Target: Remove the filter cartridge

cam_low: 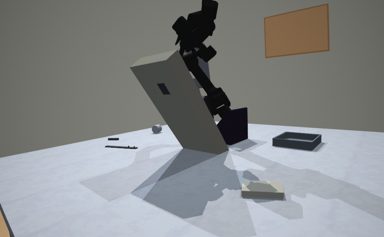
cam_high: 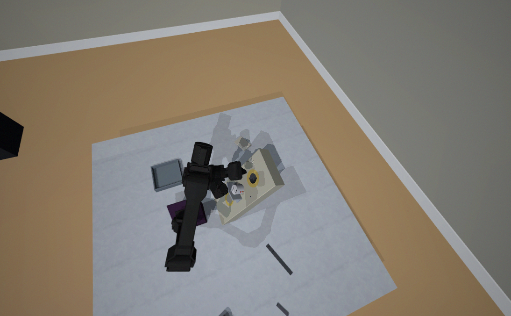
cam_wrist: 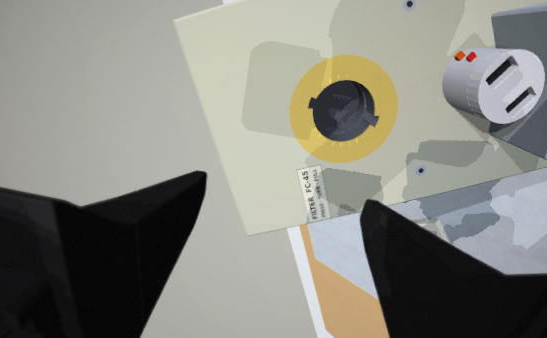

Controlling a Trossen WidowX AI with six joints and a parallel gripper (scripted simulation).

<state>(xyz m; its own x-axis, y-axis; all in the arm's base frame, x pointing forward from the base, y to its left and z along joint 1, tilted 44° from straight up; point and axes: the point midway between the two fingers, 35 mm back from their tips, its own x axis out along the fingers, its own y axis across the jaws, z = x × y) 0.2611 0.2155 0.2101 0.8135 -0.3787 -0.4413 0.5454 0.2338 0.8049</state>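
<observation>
Now: gripper tip 160 mm above the round filter cartridge and 20 mm past it. The rest, counted from my gripper tip: small grey cylinder (480 mm to the right, 350 mm below, 230 mm behind); grey tray (360 mm below, 360 mm behind, 270 mm to the left); cream flat block (370 mm below, 350 mm to the left, 120 mm ahead).
</observation>
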